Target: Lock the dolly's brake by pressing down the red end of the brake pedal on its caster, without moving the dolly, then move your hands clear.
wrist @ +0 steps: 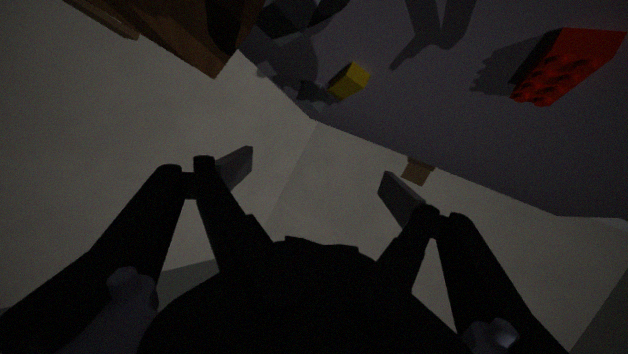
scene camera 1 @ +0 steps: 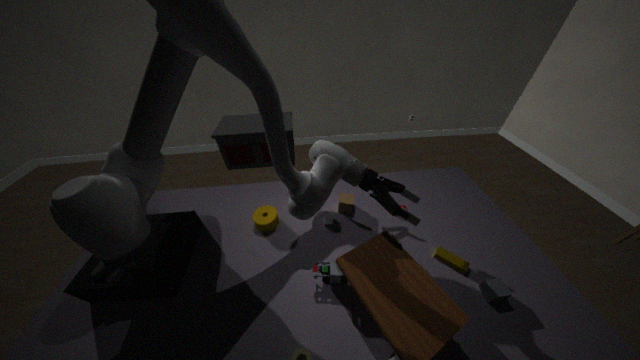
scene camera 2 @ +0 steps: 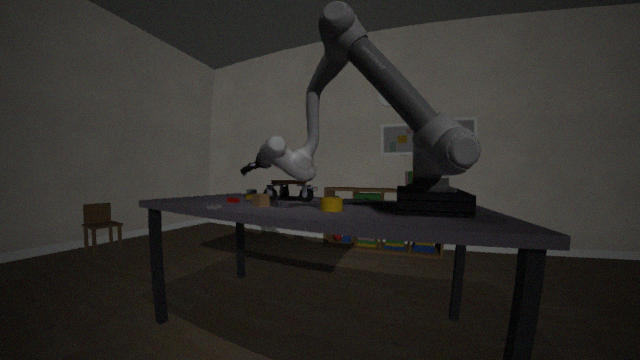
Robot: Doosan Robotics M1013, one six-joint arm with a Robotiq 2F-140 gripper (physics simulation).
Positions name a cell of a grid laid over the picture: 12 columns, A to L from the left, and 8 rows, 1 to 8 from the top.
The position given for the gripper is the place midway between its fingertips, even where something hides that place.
In view: the gripper (scene camera 1: H5) and a yellow bar (wrist: G2).
The gripper also shows in the wrist view (wrist: G4).
